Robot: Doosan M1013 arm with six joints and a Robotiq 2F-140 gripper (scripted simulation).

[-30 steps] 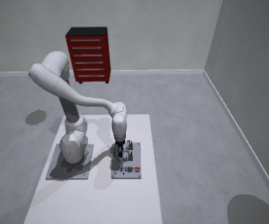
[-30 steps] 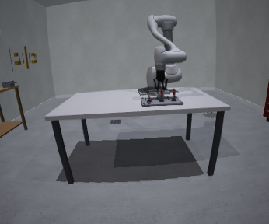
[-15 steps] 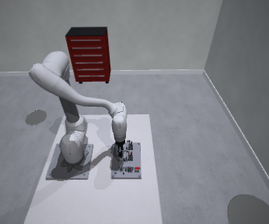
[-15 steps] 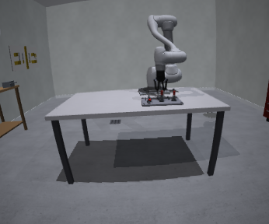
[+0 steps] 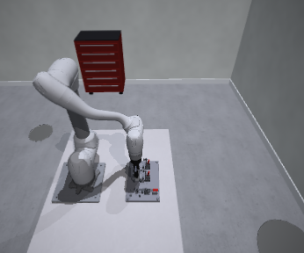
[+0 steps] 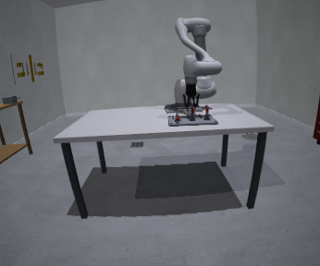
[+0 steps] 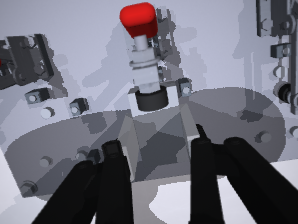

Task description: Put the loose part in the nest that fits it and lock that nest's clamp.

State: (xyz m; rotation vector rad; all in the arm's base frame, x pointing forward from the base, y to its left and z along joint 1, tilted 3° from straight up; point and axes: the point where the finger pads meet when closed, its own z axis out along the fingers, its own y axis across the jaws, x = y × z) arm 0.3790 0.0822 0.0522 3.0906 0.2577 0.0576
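The grey fixture plate lies 50 mm below my hand and 50 mm ahead of it. Also, from my hand: grey loose part: 30 mm below.
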